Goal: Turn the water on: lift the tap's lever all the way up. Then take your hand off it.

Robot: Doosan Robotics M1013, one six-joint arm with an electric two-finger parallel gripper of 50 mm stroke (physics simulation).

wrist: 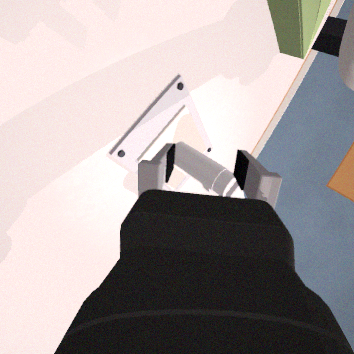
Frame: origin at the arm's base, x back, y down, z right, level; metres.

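Where they show: gripper, fingertip midpoint: [204, 158].
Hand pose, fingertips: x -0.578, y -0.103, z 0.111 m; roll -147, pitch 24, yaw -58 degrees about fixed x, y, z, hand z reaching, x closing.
After its pixels a point has its place.
The tap [196, 161] {x -0.573, y -0.009, z -0.054 m} shows in the wrist view as a grey cylinder with a pale ring near its lower right end, lying slantwise between the fingers. It is joined to a pale mounting plate [152, 122] {x -0.562, y 0.060, z 0.019 m} with dark screws. A whitish part beyond the ring is partly hidden by the gripper's black body; I cannot tell clearly if it is the lever or how high it stands. My gripper [204, 158] {x -0.578, y -0.103, z 0.111 m} is open, with one finger to each side of the tap's cylinder and nothing gripped.
A green block [290, 27] {x -0.188, y 0.022, z -0.118 m} stands at the upper right by the edge of the pale table [60, 165] {x -0.685, y 0.068, z 0.112 m}. Beyond the edge are a blue floor [300, 120], a black piece [329, 37], a grey rounded object [347, 65] and an orange-brown surface [345, 175].
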